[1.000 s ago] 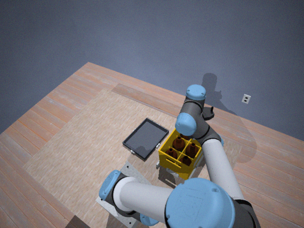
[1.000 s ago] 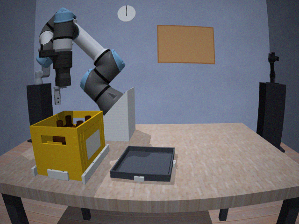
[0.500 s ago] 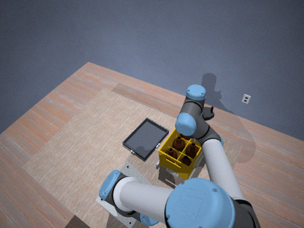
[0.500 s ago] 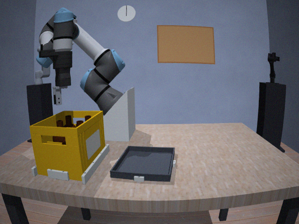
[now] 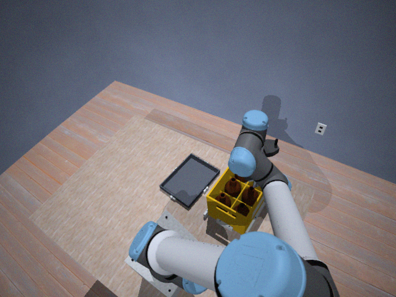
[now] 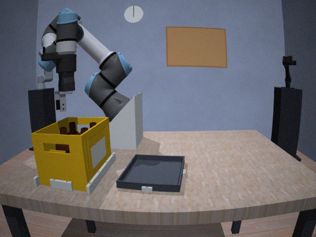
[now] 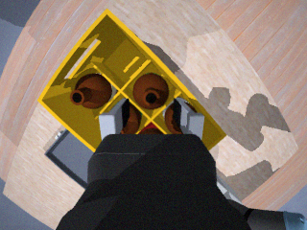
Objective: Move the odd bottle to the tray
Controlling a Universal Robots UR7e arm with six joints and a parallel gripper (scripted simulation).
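Now: hand 16 cm above the yellow crate and 4 cm to the right of it. The rest, counted from my hand: dark tray (31 cm to the left, 23 cm below, 6 cm behind); bottle (15 cm below, 9 cm to the left, 8 cm ahead).
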